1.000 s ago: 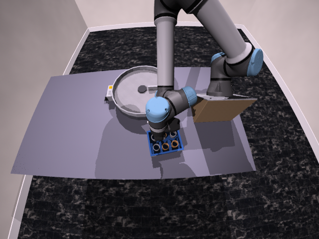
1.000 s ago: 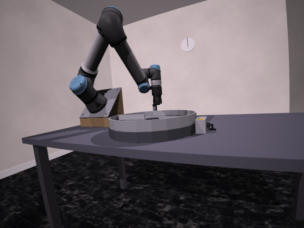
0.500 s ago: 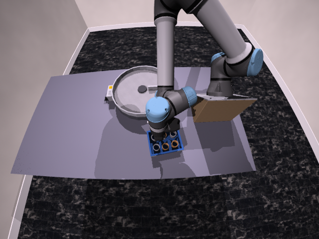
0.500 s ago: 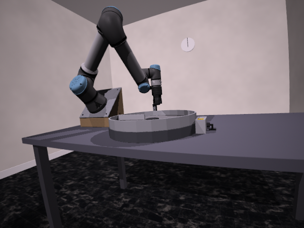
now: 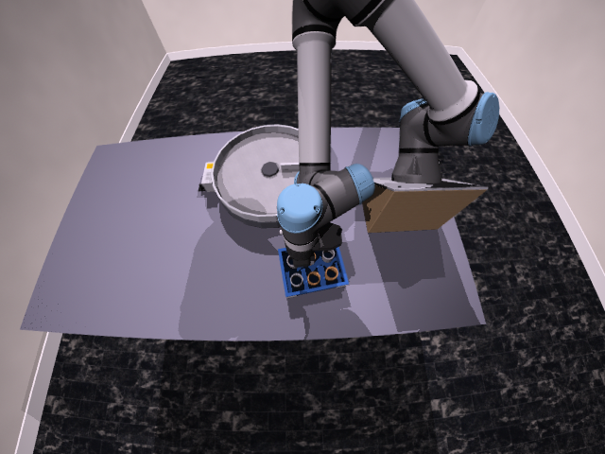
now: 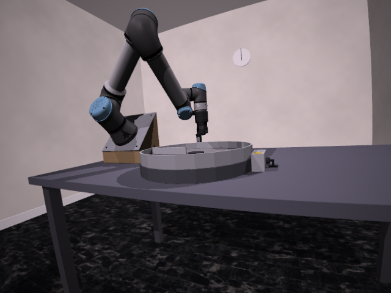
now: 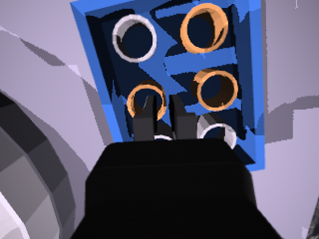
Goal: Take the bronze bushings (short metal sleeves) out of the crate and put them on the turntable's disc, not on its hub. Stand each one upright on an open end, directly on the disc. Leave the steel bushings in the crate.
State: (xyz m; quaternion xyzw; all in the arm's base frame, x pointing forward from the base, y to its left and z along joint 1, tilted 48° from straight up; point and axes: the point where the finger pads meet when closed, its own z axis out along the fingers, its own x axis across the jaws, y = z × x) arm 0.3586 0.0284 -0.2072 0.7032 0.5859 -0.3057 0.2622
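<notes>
My hand is 20 mm to the right of the blue crate and 50 mm above it. From my hand the other things lie so: turntable disc 90 mm ahead, 360 mm to the right, 20 mm below.
</notes>
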